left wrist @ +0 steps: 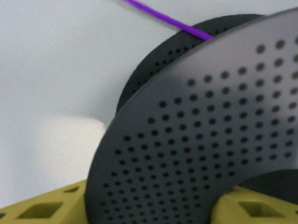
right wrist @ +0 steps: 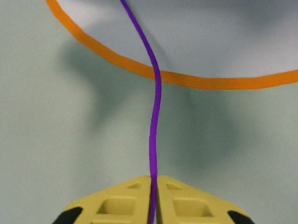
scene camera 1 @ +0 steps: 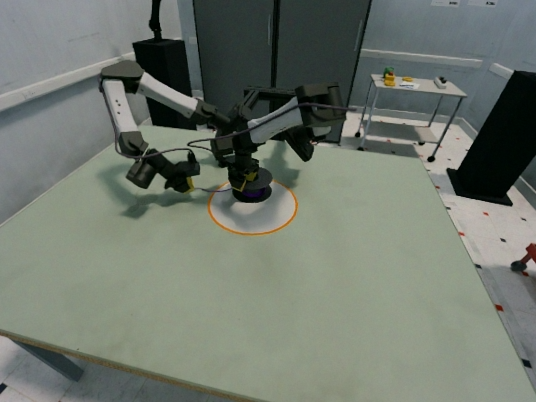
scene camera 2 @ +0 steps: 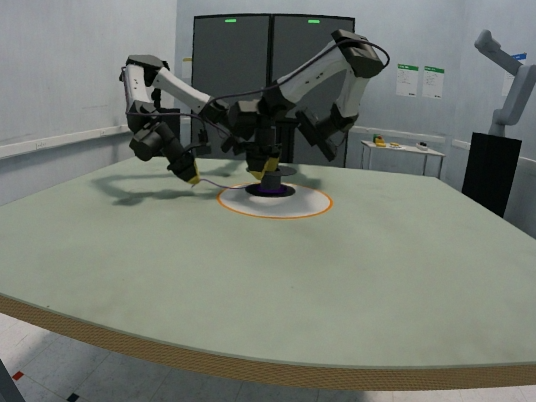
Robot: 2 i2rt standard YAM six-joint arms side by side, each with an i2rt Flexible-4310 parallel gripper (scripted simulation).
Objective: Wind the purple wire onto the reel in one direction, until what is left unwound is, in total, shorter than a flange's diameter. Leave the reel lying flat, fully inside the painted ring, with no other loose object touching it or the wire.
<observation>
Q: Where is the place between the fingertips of my left gripper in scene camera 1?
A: At 244,187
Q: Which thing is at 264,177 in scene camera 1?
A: A black reel.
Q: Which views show my left gripper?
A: The left wrist view, scene camera 1 and scene camera 2 only.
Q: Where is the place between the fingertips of my left gripper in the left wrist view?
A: At 149,187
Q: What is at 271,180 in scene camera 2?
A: A black reel.
</observation>
